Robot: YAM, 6 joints.
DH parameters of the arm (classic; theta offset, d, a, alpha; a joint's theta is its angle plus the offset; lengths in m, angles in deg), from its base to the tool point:
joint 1: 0 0.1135 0.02 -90
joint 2: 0 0 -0.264 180
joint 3: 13.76 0 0.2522 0
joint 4: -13.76 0 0.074 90
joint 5: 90 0 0 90
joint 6: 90 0.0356 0 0
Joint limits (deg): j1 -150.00..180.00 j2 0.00..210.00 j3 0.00..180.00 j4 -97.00..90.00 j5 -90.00..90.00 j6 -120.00..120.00
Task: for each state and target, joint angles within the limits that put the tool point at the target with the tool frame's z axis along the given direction. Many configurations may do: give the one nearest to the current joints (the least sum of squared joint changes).
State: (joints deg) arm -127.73 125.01 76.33 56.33 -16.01 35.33
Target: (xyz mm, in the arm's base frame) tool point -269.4 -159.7 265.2 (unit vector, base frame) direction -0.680 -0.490 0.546
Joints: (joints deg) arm -149.88 93.66 36.99 89.88 -4.74 35.33
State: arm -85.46 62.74 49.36 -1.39 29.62 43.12
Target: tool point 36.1 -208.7 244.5 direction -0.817 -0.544 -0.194
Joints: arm -71.01 61.61 36.69 -13.06 71.63 43.12
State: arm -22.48 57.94 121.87 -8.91 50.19 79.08
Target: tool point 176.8 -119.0 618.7 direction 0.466 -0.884 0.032
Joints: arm -28.65 90.66 147.06 -54.20 33.54 79.08
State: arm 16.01 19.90 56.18 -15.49 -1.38 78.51
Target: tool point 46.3 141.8 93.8 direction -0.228 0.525 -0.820
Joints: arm 66.15 65.77 11.34 -10.24 -24.88 78.51
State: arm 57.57 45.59 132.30 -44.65 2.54 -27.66
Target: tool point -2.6 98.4 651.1 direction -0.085 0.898 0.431
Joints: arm 89.63 69.95 130.02 -34.42 -5.21 -27.66
